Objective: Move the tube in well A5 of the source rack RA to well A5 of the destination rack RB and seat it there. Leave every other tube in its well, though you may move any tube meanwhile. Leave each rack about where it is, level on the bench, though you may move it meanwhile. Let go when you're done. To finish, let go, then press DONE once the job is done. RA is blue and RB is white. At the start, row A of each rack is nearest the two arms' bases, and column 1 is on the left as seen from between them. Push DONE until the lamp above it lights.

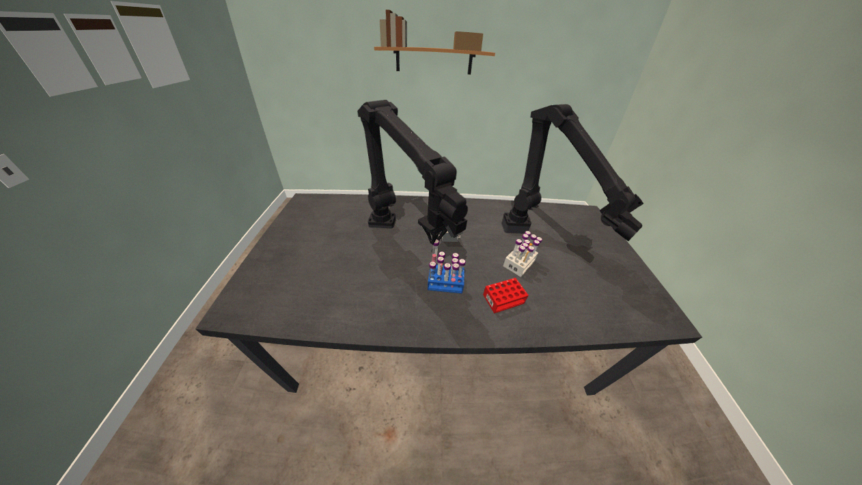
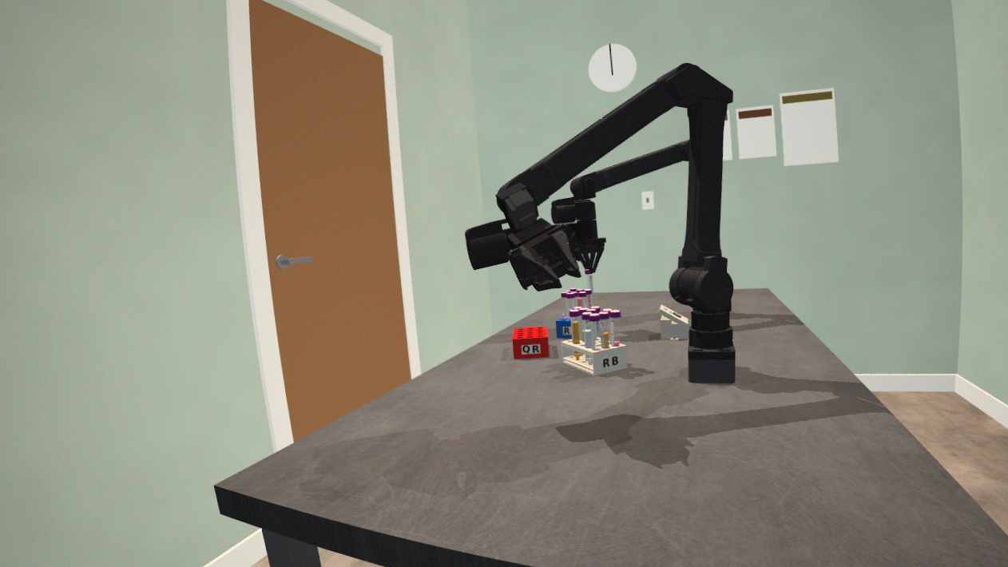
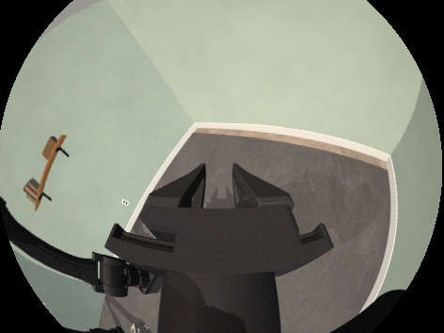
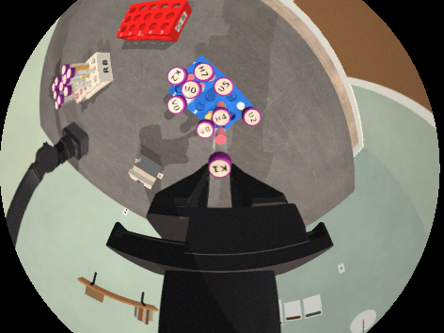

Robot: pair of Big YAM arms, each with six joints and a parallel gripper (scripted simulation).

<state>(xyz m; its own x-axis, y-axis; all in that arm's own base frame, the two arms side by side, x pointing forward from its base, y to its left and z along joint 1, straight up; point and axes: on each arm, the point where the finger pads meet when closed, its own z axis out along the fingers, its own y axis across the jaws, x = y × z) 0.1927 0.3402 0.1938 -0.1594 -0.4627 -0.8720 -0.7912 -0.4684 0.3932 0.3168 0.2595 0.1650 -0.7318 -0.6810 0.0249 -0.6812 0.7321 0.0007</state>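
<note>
My right gripper is now 6 cm above the tube. The rest, counted from my right hand: red rack: 26 cm to the left, 15 cm below, 10 cm ahead; done box: 24 cm behind, 13 cm below, 8 cm to the left; rack RA: 15 cm below, 5 cm to the left, 3 cm ahead.
</note>
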